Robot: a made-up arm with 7 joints. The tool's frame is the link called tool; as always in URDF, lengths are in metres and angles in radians. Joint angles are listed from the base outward. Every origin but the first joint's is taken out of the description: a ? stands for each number. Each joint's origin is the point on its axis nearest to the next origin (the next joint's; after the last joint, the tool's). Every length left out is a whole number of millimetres.
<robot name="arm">
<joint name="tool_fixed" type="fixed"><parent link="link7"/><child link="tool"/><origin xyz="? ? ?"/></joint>
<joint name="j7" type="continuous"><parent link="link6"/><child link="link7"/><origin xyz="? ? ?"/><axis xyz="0 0 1"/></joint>
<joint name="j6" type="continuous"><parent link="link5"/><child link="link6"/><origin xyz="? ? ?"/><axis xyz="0 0 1"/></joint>
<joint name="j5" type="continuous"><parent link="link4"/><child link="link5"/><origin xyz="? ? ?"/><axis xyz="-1 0 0"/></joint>
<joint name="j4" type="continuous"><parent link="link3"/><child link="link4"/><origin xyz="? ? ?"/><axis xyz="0 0 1"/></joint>
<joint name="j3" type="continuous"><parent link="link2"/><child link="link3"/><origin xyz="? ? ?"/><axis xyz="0 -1 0"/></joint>
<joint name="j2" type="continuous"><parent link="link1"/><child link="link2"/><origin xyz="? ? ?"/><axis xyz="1 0 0"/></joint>
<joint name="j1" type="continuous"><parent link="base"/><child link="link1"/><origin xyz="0 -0.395 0.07"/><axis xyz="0 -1 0"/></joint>
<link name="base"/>
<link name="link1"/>
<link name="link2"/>
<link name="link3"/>
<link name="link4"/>
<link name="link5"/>
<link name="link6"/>
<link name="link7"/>
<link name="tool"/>
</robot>
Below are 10 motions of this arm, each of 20 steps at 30 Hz.
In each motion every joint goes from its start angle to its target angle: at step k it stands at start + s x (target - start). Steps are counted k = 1, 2, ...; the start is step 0. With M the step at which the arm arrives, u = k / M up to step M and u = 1 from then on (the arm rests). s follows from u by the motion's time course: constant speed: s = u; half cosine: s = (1 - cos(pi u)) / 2; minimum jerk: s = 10 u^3 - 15 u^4 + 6 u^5.
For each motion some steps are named. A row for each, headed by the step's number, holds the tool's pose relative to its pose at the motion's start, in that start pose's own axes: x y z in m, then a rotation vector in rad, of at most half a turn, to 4 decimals.
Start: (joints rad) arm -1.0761 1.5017 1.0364 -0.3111 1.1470 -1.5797 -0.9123
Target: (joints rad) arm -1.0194 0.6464 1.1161 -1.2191 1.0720 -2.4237 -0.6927
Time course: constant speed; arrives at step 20
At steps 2, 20:
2: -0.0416 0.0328 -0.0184 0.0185 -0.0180 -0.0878
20: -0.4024 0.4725 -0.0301 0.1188 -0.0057 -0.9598

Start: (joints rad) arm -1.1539 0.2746 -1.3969 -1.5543 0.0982 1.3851 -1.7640
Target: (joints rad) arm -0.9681 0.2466 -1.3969 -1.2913 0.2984 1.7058 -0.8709
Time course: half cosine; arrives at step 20
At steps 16, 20:
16: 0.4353 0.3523 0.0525 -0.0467 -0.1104 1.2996
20: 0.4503 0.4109 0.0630 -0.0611 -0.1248 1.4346

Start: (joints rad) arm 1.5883 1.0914 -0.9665 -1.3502 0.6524 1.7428 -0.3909
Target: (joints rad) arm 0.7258 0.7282 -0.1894 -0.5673 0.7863 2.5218 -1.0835
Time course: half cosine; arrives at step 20
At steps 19, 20:
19: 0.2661 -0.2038 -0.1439 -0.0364 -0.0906 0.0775
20: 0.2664 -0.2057 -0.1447 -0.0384 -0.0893 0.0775

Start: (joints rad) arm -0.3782 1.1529 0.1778 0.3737 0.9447 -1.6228 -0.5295
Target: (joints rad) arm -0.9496 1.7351 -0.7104 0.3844 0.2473 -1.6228 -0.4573
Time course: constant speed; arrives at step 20
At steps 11, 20:
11: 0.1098 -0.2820 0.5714 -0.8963 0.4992 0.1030
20: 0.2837 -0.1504 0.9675 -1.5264 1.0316 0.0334

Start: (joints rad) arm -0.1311 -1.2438 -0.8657 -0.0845 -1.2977 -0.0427 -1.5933
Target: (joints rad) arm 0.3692 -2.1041 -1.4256 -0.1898 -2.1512 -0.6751 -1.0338
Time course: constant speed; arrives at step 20
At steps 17, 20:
17: -0.4749 0.0266 -0.1185 0.9272 0.7548 -0.4486
20: -0.5514 0.0666 -0.1154 1.1254 0.9030 -0.4810

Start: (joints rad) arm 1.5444 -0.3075 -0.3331 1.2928 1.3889 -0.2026 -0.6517
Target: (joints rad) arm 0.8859 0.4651 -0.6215 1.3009 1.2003 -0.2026 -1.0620
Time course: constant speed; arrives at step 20
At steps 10, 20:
10: -0.2378 0.3496 0.1065 0.5600 0.3912 -0.3467
20: -0.3641 0.5904 0.4833 1.0107 0.9327 -0.6678

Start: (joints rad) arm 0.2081 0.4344 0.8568 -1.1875 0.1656 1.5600 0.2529
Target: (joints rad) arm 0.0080 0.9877 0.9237 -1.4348 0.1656 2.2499 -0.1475
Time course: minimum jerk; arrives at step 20
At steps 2, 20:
2: -0.0016 0.0029 -0.0021 0.0036 -0.0009 -0.0032
20: -0.1196 0.3532 -0.1666 0.3587 -0.1215 -0.4178

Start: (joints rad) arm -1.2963 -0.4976 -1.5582 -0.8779 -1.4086 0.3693 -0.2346
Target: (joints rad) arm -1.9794 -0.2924 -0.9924 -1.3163 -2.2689 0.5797 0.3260
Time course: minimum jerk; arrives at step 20
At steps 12, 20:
12: 0.3715 0.1697 -0.2095 0.3960 -0.2882 0.6487
20: 0.4770 0.2689 -0.2426 0.5656 -0.4864 0.9193

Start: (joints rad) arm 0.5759 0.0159 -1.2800 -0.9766 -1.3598 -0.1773 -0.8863
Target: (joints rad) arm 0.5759 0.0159 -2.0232 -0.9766 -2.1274 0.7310 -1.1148
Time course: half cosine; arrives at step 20
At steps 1, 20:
1: -0.0001 -0.0015 0.0020 0.0000 0.0011 0.0017
20: -0.0887 -0.0930 0.2335 0.1517 0.0404 0.2747

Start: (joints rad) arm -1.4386 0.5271 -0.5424 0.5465 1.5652 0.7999 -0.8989
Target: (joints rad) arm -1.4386 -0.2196 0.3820 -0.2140 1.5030 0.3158 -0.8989
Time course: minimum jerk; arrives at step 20
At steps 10, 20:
10: -0.1868 -0.0340 0.0771 -0.5678 0.3667 -0.5485
20: -0.2436 0.0583 0.0781 -1.1019 0.3834 -1.2116

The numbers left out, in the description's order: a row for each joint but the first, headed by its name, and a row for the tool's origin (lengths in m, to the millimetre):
tool: 0.024 -0.391 0
j7: -0.086 0.043 0
j6: 0 -0.035 -0.183
j5: 0.042 -0.057 0
j4: -0.056 0 -0.515
j3: 0 -0.114 0.029
j2: 0.375 0 -0.053

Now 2 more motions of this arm.
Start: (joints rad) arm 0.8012 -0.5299 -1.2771 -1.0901 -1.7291 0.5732 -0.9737
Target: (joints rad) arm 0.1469 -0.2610 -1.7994 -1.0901 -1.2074 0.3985 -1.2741
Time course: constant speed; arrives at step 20
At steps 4, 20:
4: -0.0905 -0.0063 0.2004 -0.3159 -0.0842 -0.1594
20: -0.4507 0.5489 0.6343 -1.5293 -0.7205 -0.6390

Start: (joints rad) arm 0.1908 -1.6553 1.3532 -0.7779 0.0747 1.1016 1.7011
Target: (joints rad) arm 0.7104 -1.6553 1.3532 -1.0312 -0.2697 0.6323 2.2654
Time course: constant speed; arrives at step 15
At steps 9, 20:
9: -0.2691 0.1225 0.0679 -0.0526 0.2113 -0.1545
20: -0.4327 0.2031 0.1671 -0.1042 0.3889 -0.2263

